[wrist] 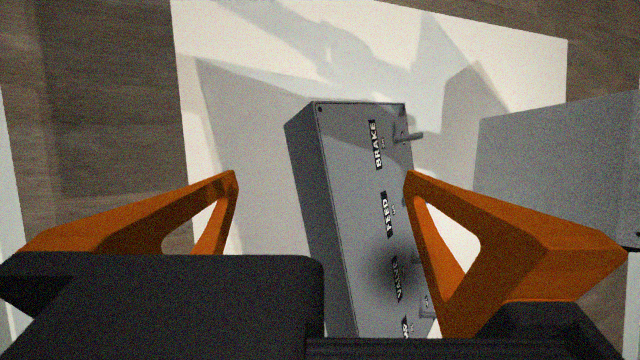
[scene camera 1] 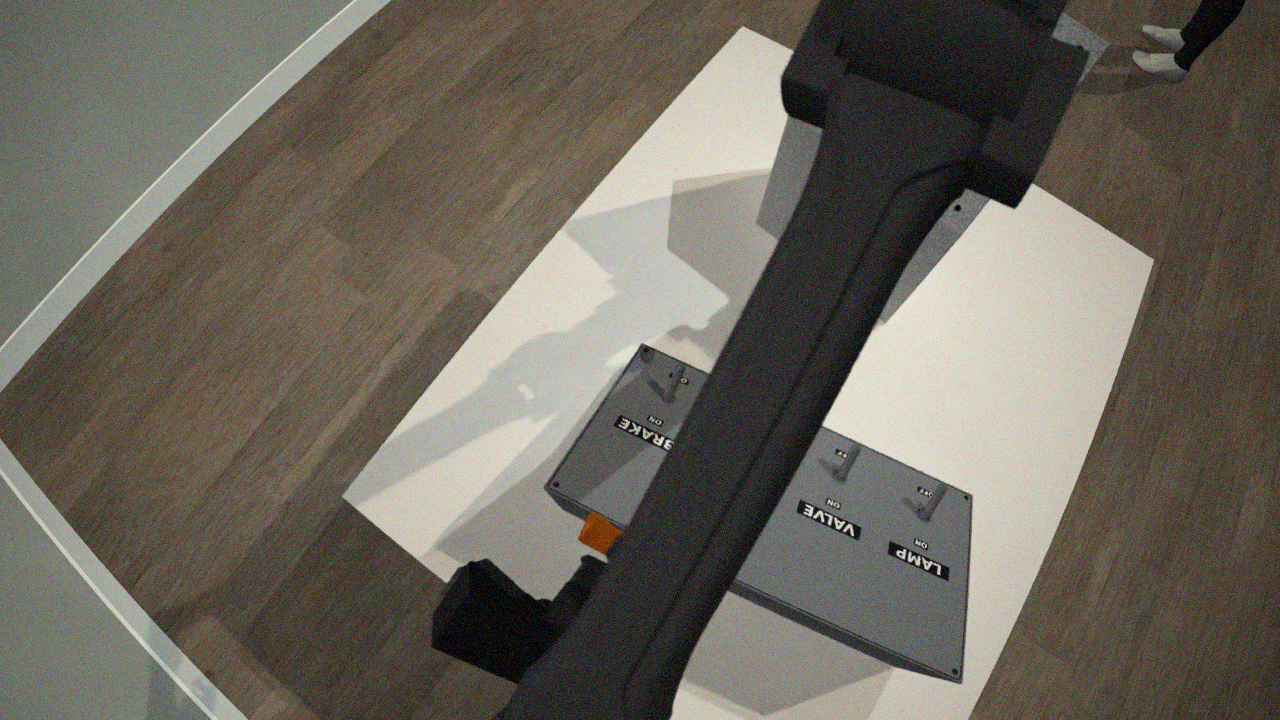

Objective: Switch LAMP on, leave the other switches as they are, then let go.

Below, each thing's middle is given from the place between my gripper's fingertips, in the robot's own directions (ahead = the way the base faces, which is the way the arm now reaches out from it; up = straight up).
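Scene:
Grey switch panel [scene camera 1: 855,558]: my gripper 160 mm to the right of it, 180 mm past it, 260 mm above it.

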